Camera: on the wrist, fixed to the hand. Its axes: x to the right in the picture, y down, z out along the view.
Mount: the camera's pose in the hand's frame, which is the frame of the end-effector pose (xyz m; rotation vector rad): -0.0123 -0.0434 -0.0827 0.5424 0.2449 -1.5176
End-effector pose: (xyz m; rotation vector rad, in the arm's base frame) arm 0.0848 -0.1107 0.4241 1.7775 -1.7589 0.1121
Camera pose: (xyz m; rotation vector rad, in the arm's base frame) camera 0.1536 -0.0641 0.4685 2.8262 0.1257 0.1485
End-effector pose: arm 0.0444 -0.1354 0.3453 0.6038 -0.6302 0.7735
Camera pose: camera 0.0952 -0.1082 0.2708 1.2071 0.3643 -0.4573
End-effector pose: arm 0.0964 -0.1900 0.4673 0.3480 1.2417 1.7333
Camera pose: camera 0.0693 -0.2464 0.3969 -0.4640 1.4781 0.1305
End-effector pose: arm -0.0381 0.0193 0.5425 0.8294 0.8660 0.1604
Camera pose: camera -0.1148 0.0321 0.4894 0.4460 1.5921 -1.3723
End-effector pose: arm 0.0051 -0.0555 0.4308 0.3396 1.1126 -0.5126
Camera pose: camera -0.0859 -0.0473 0.4079 -0.0592 1.3144 -2.1770
